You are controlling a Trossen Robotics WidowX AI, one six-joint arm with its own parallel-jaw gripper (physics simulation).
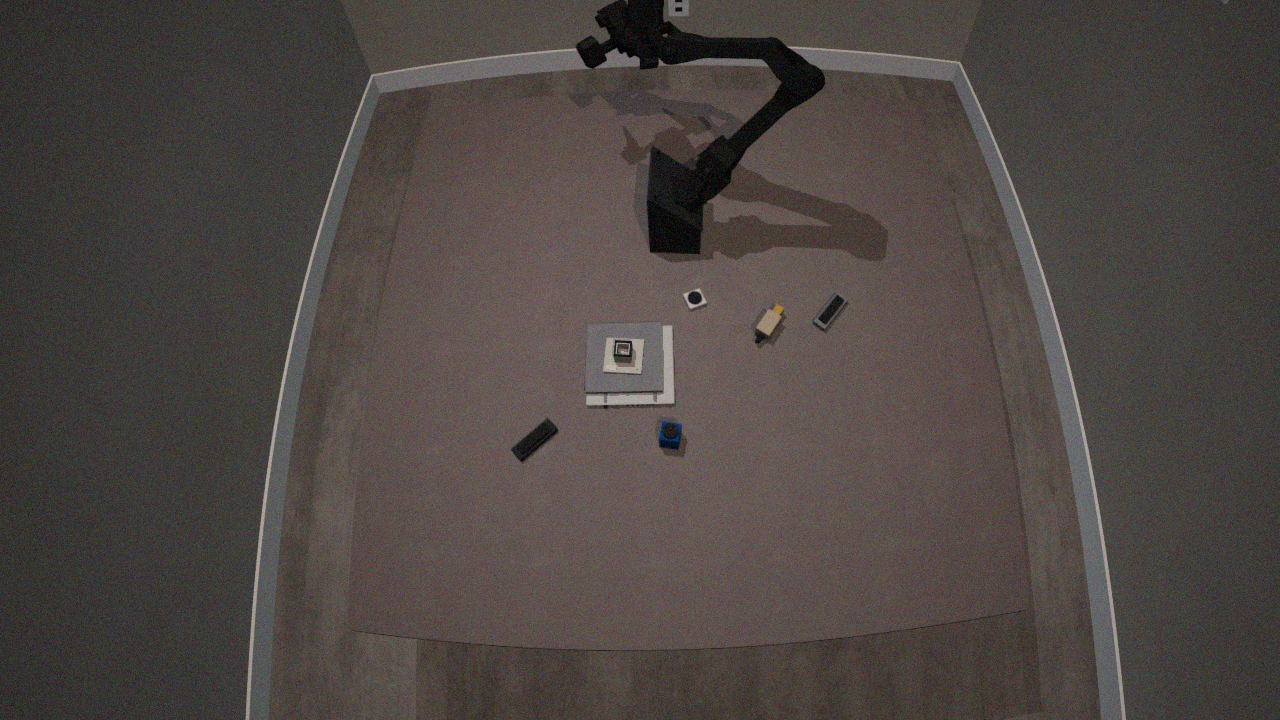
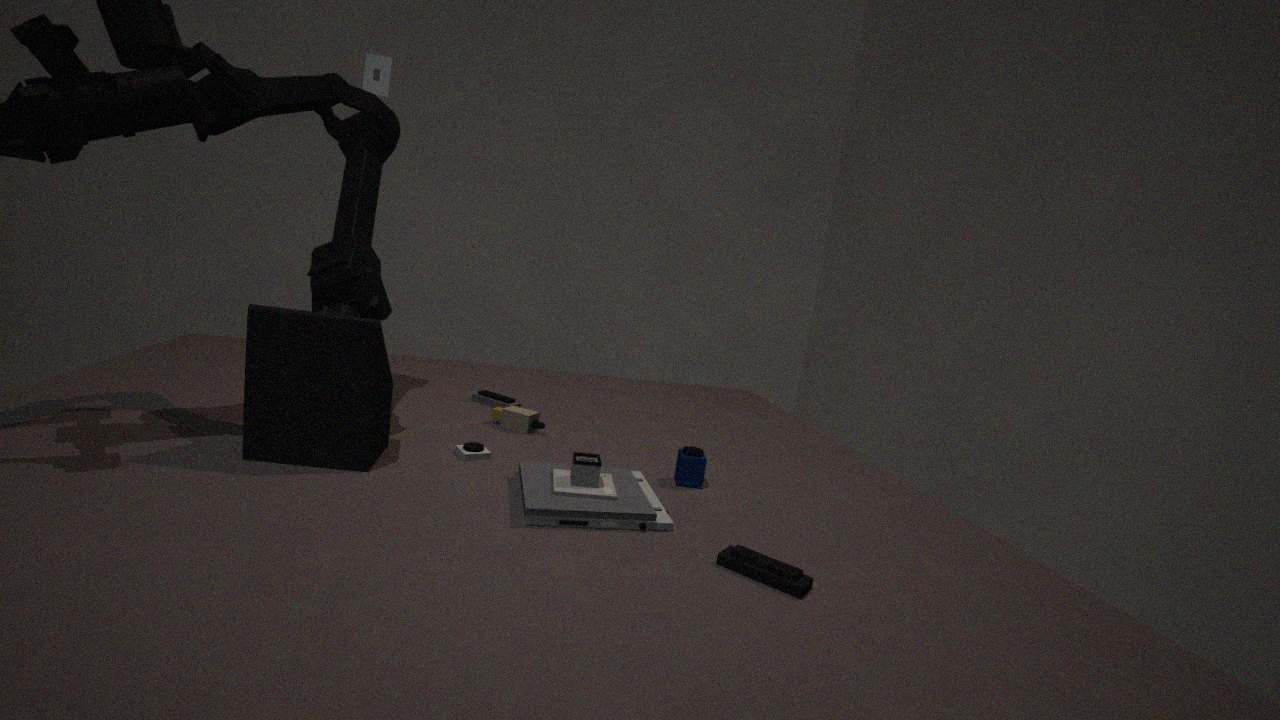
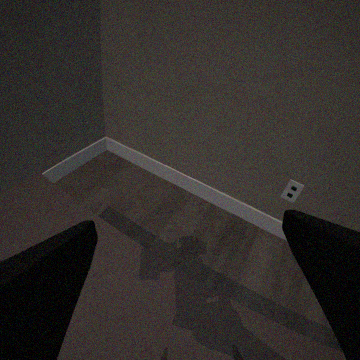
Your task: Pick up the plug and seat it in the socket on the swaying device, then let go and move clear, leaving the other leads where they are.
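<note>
A beige plug (image 1: 768,323) (image 2: 520,419) with a yellow end and a dark tip lies on its side on the mat, right of the device. The swaying device is a grey plate (image 1: 597,379) (image 2: 541,503) over a white base. Its socket (image 1: 622,350) (image 2: 586,470), a small upright square housing with a dark rim and an open top, stands on a cream pad on the grey plate. My gripper (image 3: 190,225) is open with nothing between its fingers. It is high up by the back wall, behind the arm's base, far from plug and socket. No leads can be made out.
A white square with a black disc (image 1: 694,299) (image 2: 472,450) lies between base and device. A grey bar (image 1: 830,310) (image 2: 494,398) lies beyond the plug. A blue block (image 1: 670,435) (image 2: 690,467) and a black bar (image 1: 534,439) (image 2: 764,570) stand near the device. The arm's black base (image 1: 674,223) (image 2: 313,389) stands behind.
</note>
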